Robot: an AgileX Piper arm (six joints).
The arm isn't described. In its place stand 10 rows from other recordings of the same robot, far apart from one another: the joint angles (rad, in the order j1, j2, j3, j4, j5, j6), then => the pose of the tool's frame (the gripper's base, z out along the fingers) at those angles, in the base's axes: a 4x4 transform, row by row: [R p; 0 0 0 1], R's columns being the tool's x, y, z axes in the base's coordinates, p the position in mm.
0.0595 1.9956 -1.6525 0.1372 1.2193 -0.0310 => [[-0.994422 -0.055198 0.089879 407.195], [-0.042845 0.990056 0.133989 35.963], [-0.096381 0.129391 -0.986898 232.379], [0 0 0 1]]
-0.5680 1.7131 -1.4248 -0.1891 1.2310 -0.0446 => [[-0.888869 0.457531 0.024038 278.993], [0.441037 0.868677 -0.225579 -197.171], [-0.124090 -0.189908 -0.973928 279.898], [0 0 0 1]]
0.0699 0.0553 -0.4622 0.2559 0.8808 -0.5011 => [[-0.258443 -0.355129 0.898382 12.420], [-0.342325 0.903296 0.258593 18.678], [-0.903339 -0.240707 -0.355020 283.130], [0 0 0 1]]
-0.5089 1.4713 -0.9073 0.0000 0.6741 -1.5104 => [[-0.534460 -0.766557 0.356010 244.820], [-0.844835 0.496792 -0.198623 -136.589], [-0.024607 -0.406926 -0.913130 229.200], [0 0 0 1]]
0.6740 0.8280 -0.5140 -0.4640 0.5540 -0.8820 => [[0.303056 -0.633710 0.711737 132.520], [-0.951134 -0.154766 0.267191 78.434], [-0.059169 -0.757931 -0.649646 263.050], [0 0 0 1]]
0.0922 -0.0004 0.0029 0.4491 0.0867 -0.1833 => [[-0.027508 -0.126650 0.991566 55.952], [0.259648 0.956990 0.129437 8.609], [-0.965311 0.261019 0.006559 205.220], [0 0 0 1]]
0.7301 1.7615 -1.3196 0.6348 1.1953 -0.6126 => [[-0.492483 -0.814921 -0.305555 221.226], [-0.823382 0.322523 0.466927 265.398], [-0.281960 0.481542 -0.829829 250.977], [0 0 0 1]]
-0.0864 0.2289 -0.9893 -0.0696 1.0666 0.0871 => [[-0.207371 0.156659 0.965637 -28.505], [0.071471 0.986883 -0.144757 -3.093], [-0.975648 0.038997 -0.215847 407.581], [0 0 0 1]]
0.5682 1.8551 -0.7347 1.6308 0.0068 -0.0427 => [[-0.528429 0.733053 0.428247 261.120], [0.848850 0.447475 0.281459 167.440], [0.014695 0.512249 -0.858711 100.970], [0 0 0 1]]
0.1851 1.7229 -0.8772 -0.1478 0.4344 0.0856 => [[-0.903138 -0.205137 0.377176 307.666], [-0.218483 0.975811 0.007569 51.870], [-0.369605 -0.075571 -0.926111 155.498], [0 0 0 1]]
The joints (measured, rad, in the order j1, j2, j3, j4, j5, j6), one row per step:
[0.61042, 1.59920, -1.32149, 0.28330, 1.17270, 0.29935]
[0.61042, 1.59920, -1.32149, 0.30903, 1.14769, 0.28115]
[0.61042, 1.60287, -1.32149, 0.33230, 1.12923, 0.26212]
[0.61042, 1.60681, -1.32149, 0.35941, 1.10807, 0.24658]
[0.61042, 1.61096, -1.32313, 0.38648, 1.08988, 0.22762]
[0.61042, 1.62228, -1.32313, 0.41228, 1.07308, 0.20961]
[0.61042, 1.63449, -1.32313, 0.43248, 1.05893, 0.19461]
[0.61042, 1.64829, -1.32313, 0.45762, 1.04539, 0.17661]
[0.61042, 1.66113, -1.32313, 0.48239, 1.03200, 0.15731]
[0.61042, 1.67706, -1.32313, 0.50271, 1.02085, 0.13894]
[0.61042, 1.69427, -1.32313, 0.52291, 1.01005, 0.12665]
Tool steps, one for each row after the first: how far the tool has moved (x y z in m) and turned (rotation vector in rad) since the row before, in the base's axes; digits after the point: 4 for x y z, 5 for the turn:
[0.0009, 0.0028, 0.0011, 0.03270, -0.01226, 0.00501]
[0.0010, 0.0027, -0.0002, 0.02502, -0.00605, 0.00746]
[0.0012, 0.0030, -0.0001, 0.02915, -0.00488, 0.00190]
[0.0011, 0.0030, 0.0003, 0.02809, -0.00547, 0.00527]
[0.0020, 0.0034, -0.0026, 0.02119, 0.00221, 0.00439]
[0.0021, 0.0029, -0.0031, 0.01493, 0.00303, 0.00323]
[0.0021, 0.0033, -0.0035, 0.01744, 0.00591, 0.00435]
[0.0020, 0.0031, -0.0032, 0.01745, 0.00411, 0.00488]
[0.0023, 0.0030, -0.0045, 0.01112, 0.00616, 0.00552]
[0.0024, 0.0030, -0.0050, 0.01013, 0.01035, -0.00007]

